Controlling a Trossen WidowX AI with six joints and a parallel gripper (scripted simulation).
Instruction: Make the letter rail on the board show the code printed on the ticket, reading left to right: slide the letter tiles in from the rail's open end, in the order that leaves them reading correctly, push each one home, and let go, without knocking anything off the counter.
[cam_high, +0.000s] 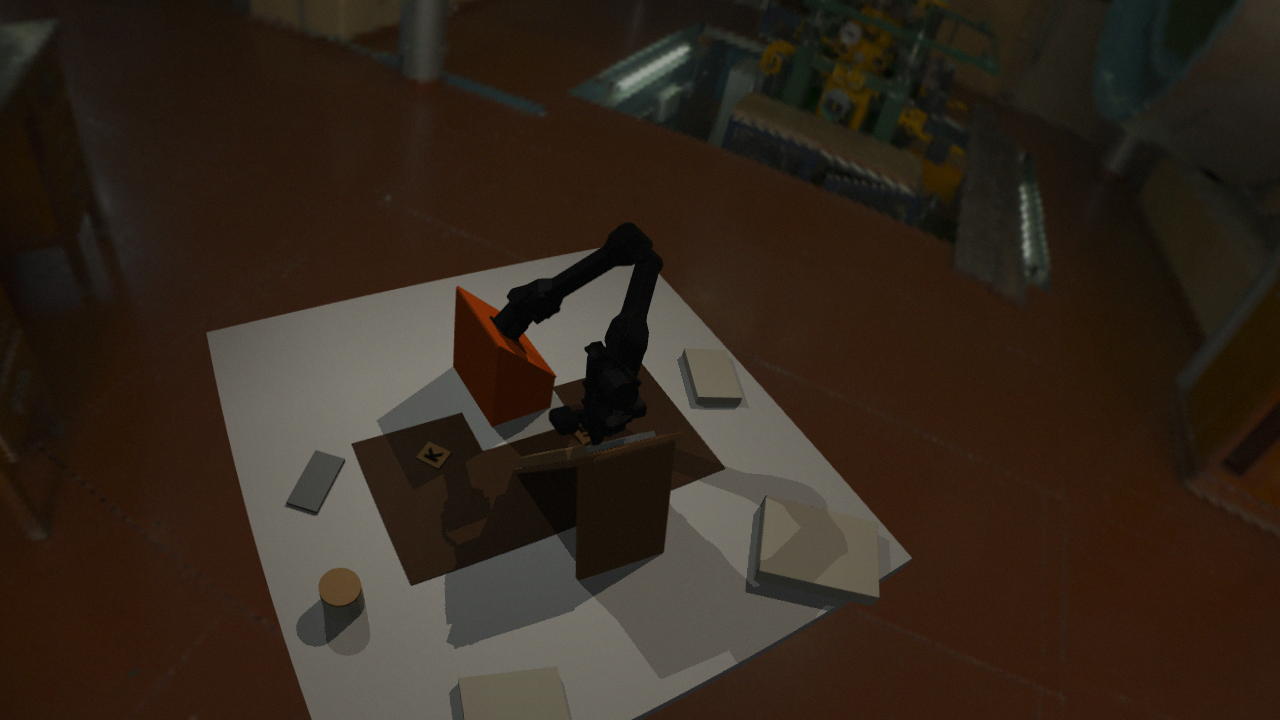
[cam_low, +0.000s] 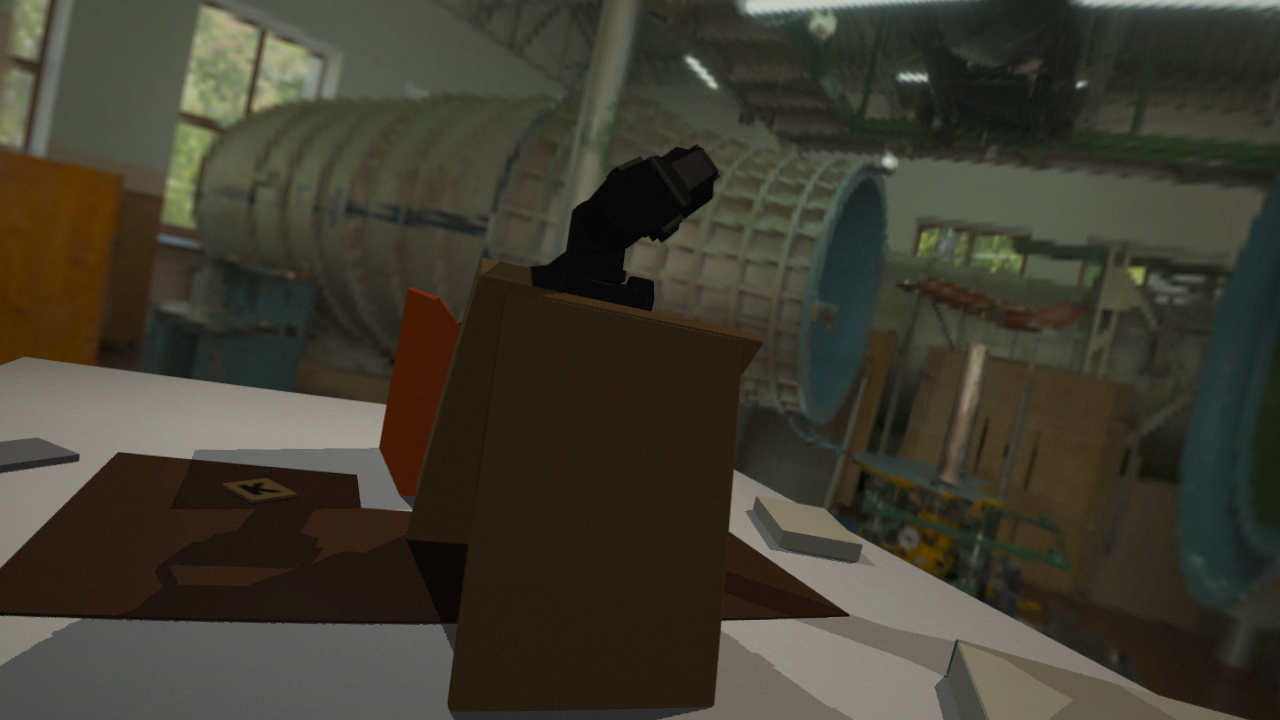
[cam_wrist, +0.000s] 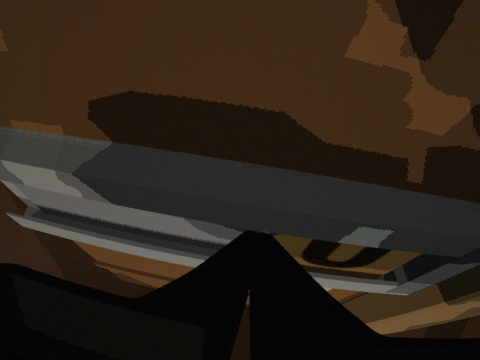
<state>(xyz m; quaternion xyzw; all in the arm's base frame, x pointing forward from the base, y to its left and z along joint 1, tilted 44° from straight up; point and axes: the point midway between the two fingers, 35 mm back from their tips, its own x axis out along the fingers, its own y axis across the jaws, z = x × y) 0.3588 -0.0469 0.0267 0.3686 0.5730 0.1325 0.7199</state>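
My gripper tip is 17 cm past the c tile, 20 cm to the right of it and 17 cm above it. Round my gripper tip: white ticket 5 cm behind, 1 cm to the right, 8 cm below; k tile 26 cm behind, 22 cm to the right, 17 cm below; dark brown mat 17 cm behind, 1 cm to the right, 17 cm below.
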